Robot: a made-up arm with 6 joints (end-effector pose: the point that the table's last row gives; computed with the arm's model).
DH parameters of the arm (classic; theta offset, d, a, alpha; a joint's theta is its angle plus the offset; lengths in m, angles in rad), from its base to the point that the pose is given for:
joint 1: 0 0.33 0 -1.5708
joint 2: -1.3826 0 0.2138 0
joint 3: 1.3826 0 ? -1.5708
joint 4: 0 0.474 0 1.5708
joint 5: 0 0 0.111 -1.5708
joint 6: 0 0.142 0 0
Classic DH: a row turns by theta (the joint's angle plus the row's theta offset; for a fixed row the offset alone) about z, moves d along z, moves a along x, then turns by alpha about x.
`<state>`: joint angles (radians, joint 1 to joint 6).
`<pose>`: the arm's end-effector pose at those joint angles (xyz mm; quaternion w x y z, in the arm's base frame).
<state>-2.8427 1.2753 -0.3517 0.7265 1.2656 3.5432</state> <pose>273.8 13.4 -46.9 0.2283 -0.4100 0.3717 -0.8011</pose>
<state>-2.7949 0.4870 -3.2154 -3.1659 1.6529 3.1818</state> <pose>-119.0 -46.9 1125.1 0.7999 -0.0783 0.5757 0.1504</pose>
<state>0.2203 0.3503 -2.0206 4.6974 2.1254 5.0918</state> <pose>614.8 -45.9 671.7 0.5228 0.6688 0.2693 -0.4549</pose>
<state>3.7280 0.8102 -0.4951 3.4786 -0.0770 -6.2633</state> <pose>35.4 -24.8 -128.9 0.0763 -0.9750 -0.1104 -0.1773</pose>
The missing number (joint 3, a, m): 0.107
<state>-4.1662 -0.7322 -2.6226 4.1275 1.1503 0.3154</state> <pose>265.1 -300.8 1099.4 0.1585 -0.5678 0.1772 -0.7881</pose>
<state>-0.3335 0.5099 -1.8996 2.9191 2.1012 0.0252</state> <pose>653.4 -184.6 680.7 0.9730 -0.1332 -0.1514 -0.1121</pose>
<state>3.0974 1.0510 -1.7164 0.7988 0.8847 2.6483</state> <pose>-666.4 1.1 -62.6 0.2891 0.9546 -0.0669 0.0249</pose>
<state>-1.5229 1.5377 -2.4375 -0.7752 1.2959 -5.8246</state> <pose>-40.2 -718.3 -63.9 0.1975 0.6415 -0.6649 -0.3277</pose>
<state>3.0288 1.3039 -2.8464 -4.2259 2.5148 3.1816</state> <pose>-655.5 -79.8 522.7 0.7766 0.4838 0.3427 0.2130</pose>
